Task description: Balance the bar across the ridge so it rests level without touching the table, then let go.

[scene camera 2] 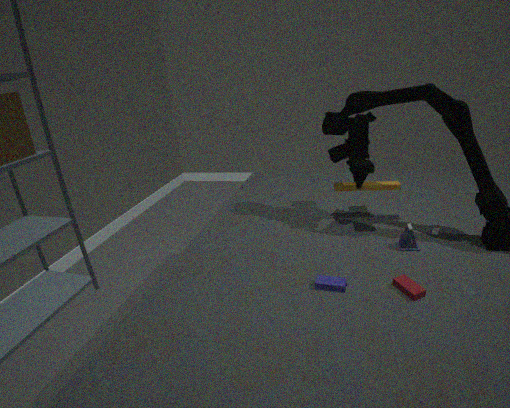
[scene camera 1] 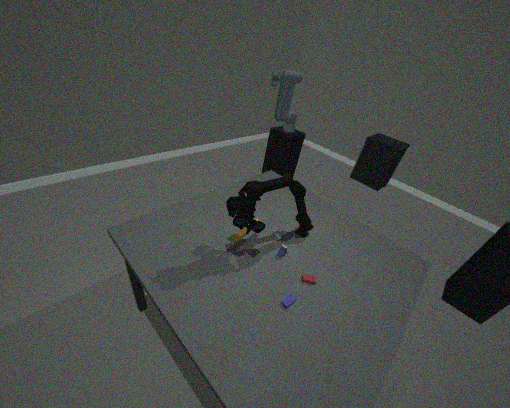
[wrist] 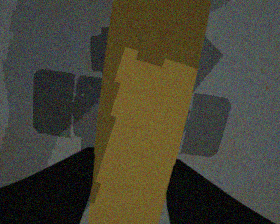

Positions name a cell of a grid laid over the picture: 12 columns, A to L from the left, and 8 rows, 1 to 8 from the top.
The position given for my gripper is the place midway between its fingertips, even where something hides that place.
My gripper (scene camera 2: I4) holds a yellow bar (wrist: G3).
My gripper is seen too in the wrist view (wrist: F6).
